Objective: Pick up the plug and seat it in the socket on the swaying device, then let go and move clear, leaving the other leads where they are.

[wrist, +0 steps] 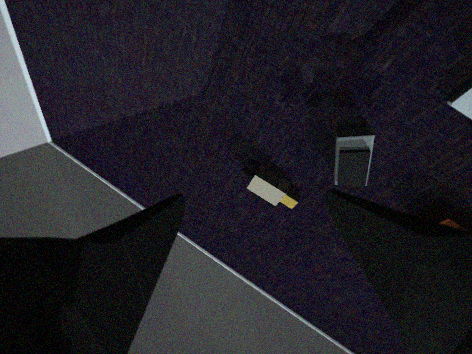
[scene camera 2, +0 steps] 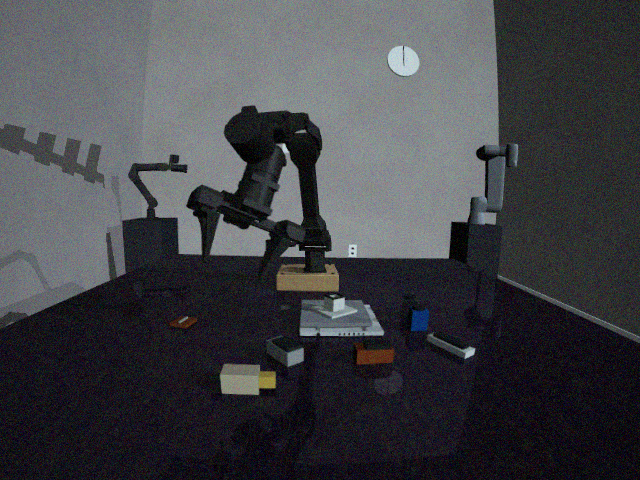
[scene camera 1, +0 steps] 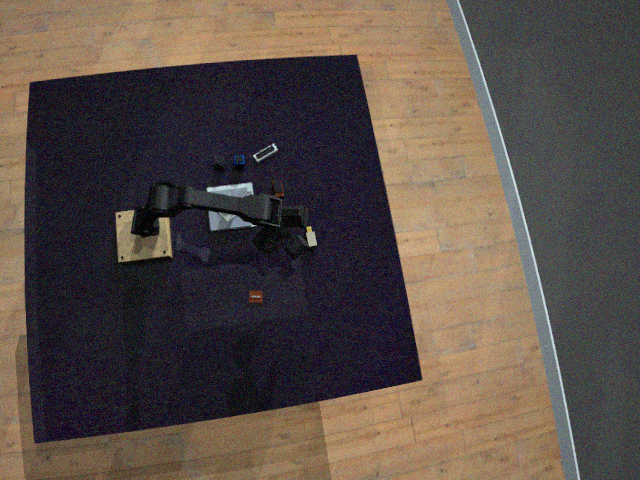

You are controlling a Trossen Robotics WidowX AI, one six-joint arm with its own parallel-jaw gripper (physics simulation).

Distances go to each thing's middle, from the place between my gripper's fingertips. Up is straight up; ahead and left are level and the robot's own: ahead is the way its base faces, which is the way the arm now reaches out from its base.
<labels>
I see the plug (scene camera 2: 243,379) 130 mm below my hand, 80 mm ahead of it and 20 mm to the left of it. Also, from my hand: grey device (scene camera 2: 334,316) 180 mm to the left, 170 mm behind, 120 mm below.
</labels>
